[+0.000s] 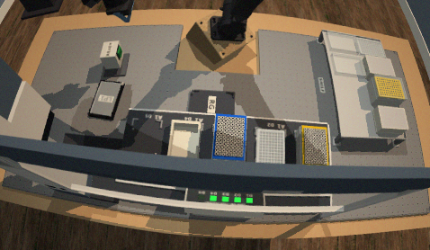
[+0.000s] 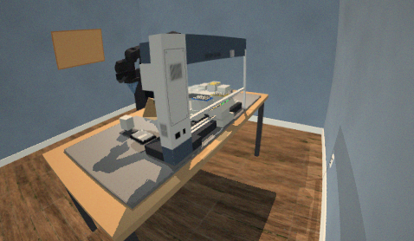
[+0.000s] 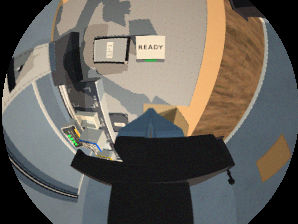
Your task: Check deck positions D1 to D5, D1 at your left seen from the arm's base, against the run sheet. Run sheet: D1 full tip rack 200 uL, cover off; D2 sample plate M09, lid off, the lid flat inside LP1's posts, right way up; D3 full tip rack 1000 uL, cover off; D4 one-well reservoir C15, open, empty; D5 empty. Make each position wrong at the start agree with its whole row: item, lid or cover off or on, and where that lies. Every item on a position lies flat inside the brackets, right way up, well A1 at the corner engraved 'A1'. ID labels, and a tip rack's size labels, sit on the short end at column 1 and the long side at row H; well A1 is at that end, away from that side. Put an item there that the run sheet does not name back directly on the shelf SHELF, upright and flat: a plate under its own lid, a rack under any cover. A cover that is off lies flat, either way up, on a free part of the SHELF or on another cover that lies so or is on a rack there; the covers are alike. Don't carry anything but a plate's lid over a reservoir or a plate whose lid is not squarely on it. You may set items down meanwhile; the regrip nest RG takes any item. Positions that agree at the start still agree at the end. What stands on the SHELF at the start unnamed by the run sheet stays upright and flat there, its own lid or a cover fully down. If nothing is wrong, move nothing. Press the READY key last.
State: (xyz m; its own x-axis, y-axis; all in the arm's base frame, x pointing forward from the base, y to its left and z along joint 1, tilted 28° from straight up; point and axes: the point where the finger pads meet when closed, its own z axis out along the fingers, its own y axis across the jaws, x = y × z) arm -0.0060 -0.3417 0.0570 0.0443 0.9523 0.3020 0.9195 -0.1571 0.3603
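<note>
My gripper is now 160 mm above the ready key and 70 mm to the left of it. The rest, counted from my hand: blue-framed tip rack: 340 mm ahead, 280 mm to the left, 120 mm below; flat lid: 230 mm below, 140 mm ahead, 120 mm to the right; regrip nest: 250 mm to the left, 240 mm below, 190 mm ahead.
</note>
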